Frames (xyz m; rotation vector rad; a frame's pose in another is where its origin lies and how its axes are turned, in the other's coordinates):
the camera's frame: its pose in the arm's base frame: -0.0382 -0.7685 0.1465 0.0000 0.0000 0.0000
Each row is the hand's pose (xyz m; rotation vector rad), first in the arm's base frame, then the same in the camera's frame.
Working: the arm's base frame: its pose in the camera's frame: 0.0382 0.7685 -0.1465 0.0000 0.0000 0.0000

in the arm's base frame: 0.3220 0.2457 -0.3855 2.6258 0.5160 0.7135
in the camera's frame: 0.3602 1.0142 -0.5320 2.6258 0.5160 0.7135
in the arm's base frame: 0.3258 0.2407 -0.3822 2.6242 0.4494 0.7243
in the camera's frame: 0.3640 1.0092 -0.5287 2.6242 0.4494 0.7243
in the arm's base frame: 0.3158 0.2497 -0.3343 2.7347 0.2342 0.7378
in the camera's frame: 0.3540 1.0182 -0.4808 2.7347 0.2342 0.7378
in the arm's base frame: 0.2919 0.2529 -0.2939 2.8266 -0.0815 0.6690
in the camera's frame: 0.3301 1.0214 -0.4404 2.8266 -0.0815 0.6690
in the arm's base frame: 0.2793 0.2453 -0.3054 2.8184 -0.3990 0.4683
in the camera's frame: 0.3175 1.0138 -0.4519 2.8184 -0.3990 0.4683
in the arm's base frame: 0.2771 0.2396 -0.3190 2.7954 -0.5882 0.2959
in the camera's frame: 0.3153 1.0081 -0.4655 2.7954 -0.5882 0.2959
